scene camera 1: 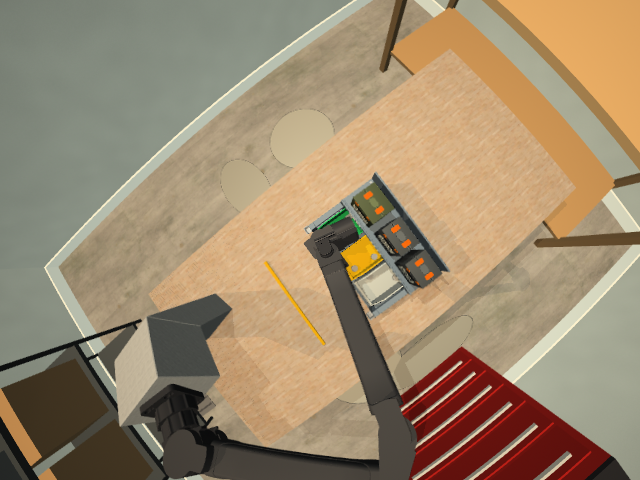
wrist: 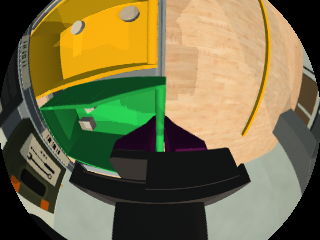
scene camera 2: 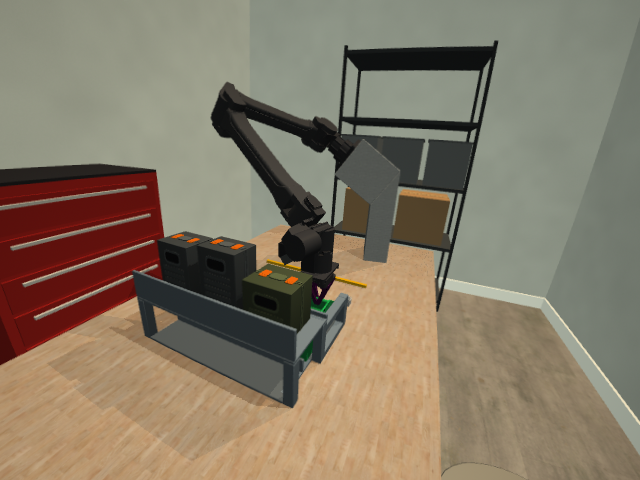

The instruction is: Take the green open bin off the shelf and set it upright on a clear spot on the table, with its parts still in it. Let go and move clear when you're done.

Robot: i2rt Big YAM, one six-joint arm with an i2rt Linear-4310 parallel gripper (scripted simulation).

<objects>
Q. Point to a pale grey bin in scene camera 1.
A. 381,286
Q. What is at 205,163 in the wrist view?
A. My gripper.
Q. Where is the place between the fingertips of my gripper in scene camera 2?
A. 317,303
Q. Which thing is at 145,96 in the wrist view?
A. A green open bin.
</objects>
